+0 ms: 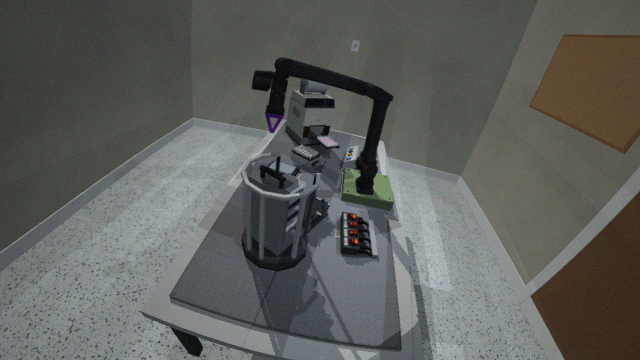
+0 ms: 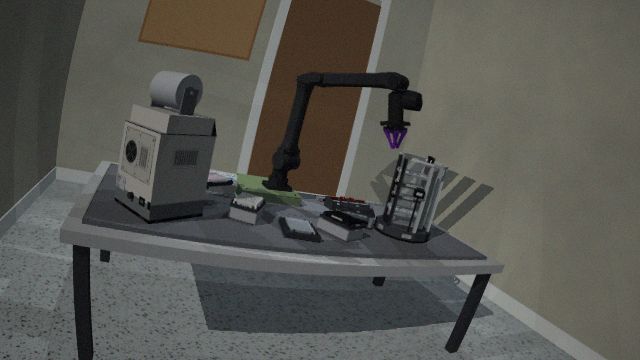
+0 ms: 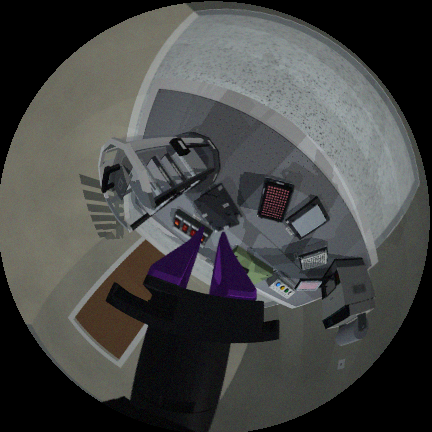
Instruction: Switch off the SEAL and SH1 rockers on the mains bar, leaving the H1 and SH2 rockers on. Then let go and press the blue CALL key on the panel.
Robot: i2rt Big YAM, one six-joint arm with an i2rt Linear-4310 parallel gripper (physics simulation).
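Frame: origin at the arm's base, x ahead, y left, z up, level; metres.
Where they show: gripper, fingertip midpoint: (image 1: pixel 271 132) (image 2: pixel 394 148) (image 3: pixel 211 232); arm's base, origin of the base link: (image 1: pixel 363 187) (image 2: pixel 276 187).
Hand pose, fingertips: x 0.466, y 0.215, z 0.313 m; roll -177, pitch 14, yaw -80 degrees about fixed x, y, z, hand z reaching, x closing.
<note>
Things, the pixels of their centre, and the offset from my fingertips. "spot": a spot on its surface instead.
- mains bar, surface spot: (image 1: pixel 344 243) (image 3: pixel 176 215) spot: dx -0.347, dy +0.201, dz -0.312 m
- small key panel, body centre: (image 2: pixel 210 180) (image 1: pixel 352 157) (image 3: pixel 281 286) dx -0.428, dy -0.537, dz -0.311 m
- blue CALL key, body centre: (image 1: pixel 348 158) (image 3: pixel 277 283) dx -0.393, dy -0.467, dz -0.291 m
- tall plate tower, body centre: (image 3: pixel 161 171) (image 1: pixel 276 210) (image 2: pixel 412 194) dx -0.079, dy +0.223, dz -0.178 m
- grey machine with a paper roll, body centre: (image 2: pixel 167 141) (image 3: pixel 347 302) (image 1: pixel 310 108) dx -0.107, dy -0.797, dz -0.125 m
The mains bar (image 1: pixel 344 243) (image 2: pixel 349 206) (image 3: pixel 177 212) lies on the table's right side, in front of the arm's green base (image 1: pixel 381 193). Its rockers (image 1: pixel 353 233) (image 3: pixel 185 227) glow red; the labels are too small to read. The small key panel (image 1: pixel 354 156) (image 3: pixel 288 294) sits behind the base, with the blue CALL key (image 1: pixel 349 158) (image 3: pixel 278 284) at one end. My gripper (image 1: pixel 273 128) (image 2: pixel 394 145) (image 3: pixel 211 232) hangs high over the table near the plate tower, pointing down. Its purple fingers stand narrowly apart with nothing between them, far above the mains bar.
A tall plate tower (image 1: pixel 260 213) (image 2: pixel 393 192) (image 3: pixel 120 149) stands left of the mains bar. A grey machine with a paper roll (image 1: pixel 308 109) (image 2: pixel 165 174) (image 3: pixel 348 289) stands at the far end. Well plates and a tip box (image 2: pixel 247 206) (image 3: pixel 274 200) lie between them.
</note>
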